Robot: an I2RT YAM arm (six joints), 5 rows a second.
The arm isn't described. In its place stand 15 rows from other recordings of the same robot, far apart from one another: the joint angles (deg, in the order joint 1, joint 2, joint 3, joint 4, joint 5, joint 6), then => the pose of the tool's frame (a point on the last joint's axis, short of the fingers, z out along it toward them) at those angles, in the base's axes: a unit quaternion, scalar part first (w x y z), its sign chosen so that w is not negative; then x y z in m.
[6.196 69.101 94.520 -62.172 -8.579 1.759] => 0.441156 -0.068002 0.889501 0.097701 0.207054 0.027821 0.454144
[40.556 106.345 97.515 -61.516 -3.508 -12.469] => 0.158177 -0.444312 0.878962 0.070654 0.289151 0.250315 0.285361
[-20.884 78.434 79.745 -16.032 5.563 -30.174] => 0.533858 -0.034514 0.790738 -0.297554 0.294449 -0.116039 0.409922
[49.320 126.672 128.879 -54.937 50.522 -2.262] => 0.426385 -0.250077 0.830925 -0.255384 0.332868 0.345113 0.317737
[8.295 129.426 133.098 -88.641 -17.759 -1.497] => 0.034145 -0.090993 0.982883 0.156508 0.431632 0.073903 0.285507
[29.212 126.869 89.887 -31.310 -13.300 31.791] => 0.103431 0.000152 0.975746 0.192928 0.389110 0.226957 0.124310
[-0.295 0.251 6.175 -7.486 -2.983 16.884] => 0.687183 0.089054 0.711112 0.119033 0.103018 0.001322 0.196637
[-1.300 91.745 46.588 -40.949 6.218 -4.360] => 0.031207 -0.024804 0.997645 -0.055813 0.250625 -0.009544 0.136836
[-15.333 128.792 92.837 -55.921 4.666 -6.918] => 0.023903 -0.072634 -0.996394 0.036781 0.399812 -0.112626 0.114564
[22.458 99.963 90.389 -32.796 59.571 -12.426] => 0.388834 -0.046633 0.817609 -0.422077 0.367743 0.118794 0.329915
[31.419 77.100 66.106 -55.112 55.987 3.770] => 0.313044 -0.112073 0.862067 -0.382470 0.229620 0.105687 0.297150
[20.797 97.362 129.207 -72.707 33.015 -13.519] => 0.414249 -0.144355 0.868021 -0.232592 0.295598 0.091521 0.487617
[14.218 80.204 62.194 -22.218 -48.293 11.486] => 0.291832 -0.191827 0.823435 0.447204 0.285455 0.099744 0.291875
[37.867 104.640 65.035 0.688 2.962 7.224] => 0.407021 -0.227585 0.872859 0.143723 0.316094 0.243450 0.190153
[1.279 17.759 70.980 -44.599 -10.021 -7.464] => 0.757334 -0.115536 0.642524 0.016107 -0.025098 0.005636 0.442530
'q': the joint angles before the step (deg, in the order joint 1, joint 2, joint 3, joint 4, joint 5, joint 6). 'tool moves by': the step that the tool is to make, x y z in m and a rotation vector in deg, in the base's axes. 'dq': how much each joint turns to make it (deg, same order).
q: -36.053 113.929 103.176 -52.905 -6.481 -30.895
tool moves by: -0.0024 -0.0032 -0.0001 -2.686 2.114 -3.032
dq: -0.177 -0.016 0.004 -0.064 4.328 1.047
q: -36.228 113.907 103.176 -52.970 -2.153 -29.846
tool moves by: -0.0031 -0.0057 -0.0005 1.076 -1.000 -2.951
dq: -0.893 0.101 -0.023 0.385 -0.391 2.495
